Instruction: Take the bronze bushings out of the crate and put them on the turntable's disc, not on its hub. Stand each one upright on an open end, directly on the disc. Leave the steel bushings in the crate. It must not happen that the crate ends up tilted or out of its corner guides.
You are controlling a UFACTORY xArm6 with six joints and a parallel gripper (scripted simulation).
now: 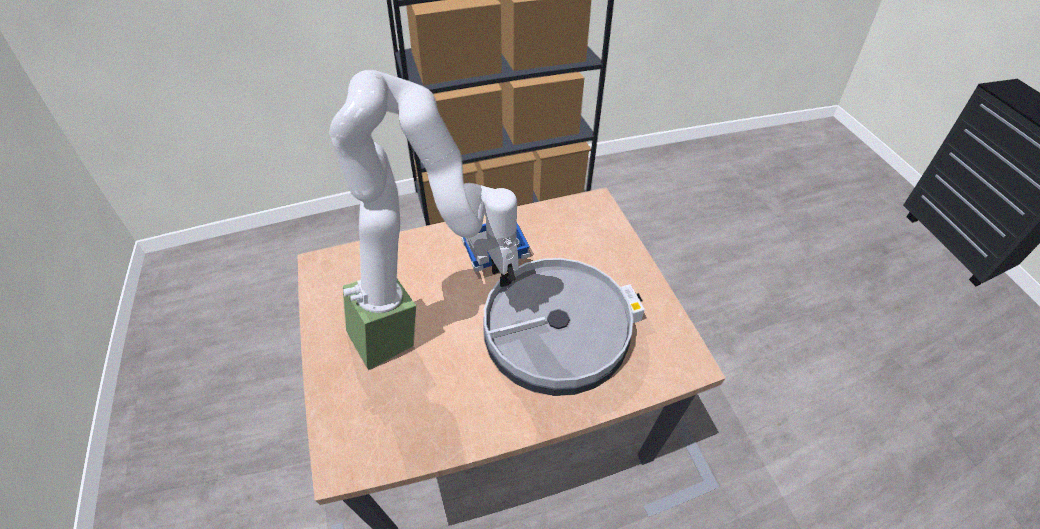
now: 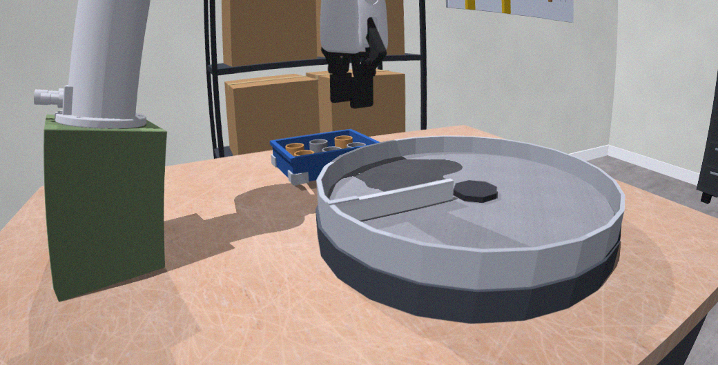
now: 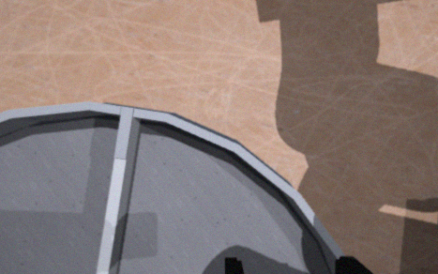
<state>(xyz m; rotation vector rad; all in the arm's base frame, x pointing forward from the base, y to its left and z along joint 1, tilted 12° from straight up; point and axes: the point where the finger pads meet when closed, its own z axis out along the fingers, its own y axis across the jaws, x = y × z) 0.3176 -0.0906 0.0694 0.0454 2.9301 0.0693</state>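
My gripper is now 25 cm to the right of the blue crate, 16 cm above it and 10 cm short of it. From my hand the other things lie so: turntable disc (14 cm below, 13 cm to the right, 11 cm ahead).
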